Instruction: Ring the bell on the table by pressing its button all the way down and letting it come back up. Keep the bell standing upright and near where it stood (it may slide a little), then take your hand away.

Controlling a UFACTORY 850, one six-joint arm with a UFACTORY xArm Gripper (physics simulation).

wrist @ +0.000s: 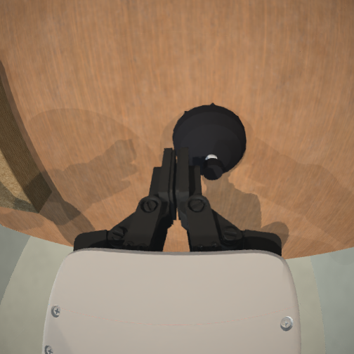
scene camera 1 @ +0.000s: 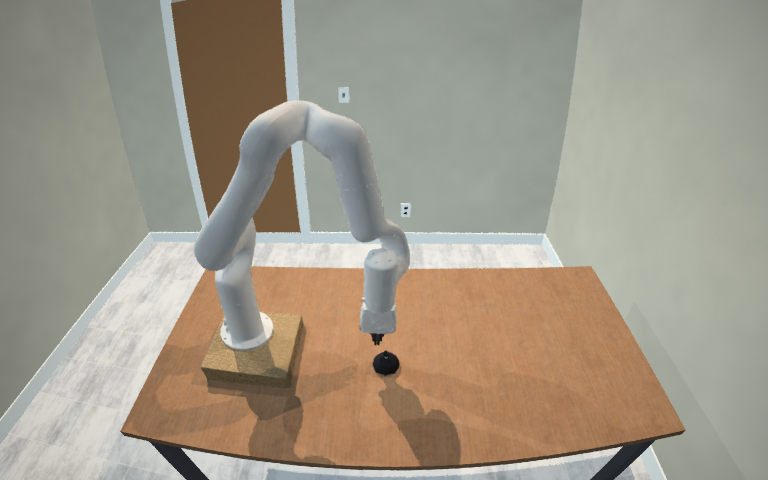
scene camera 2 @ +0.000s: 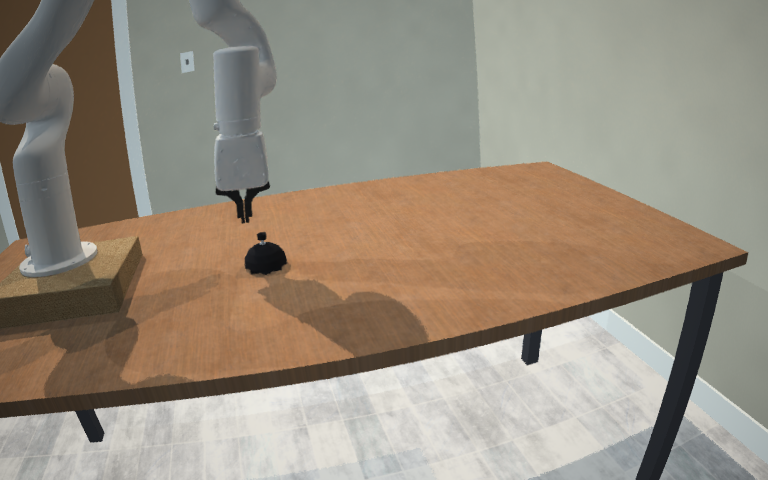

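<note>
A black dome-shaped bell (scene camera 1: 386, 363) (scene camera 2: 265, 258) (wrist: 215, 130) stands upright on the wooden table (scene camera 1: 509, 339) (scene camera 2: 453, 226) (wrist: 90, 60). Its small black button (scene camera 2: 261, 235) (wrist: 213, 170) stands up on a short silver stem. My gripper (scene camera 1: 377, 343) (scene camera 2: 244, 220) (wrist: 177, 163) is shut and empty, pointing down. Its fingertips are a little above the button's height and slightly to its left, apart from the bell. In the wrist view the fingers cover a small part of the dome's left edge, and the button shows to the right of the fingers.
The arm's base stands on a tan block (scene camera 1: 254, 362) (scene camera 2: 62, 294) (wrist: 17, 170) at the left of the table, left of the bell. A brown door (scene camera 1: 232, 113) and grey walls are behind the table. Shadows of the arm fall in front of the bell.
</note>
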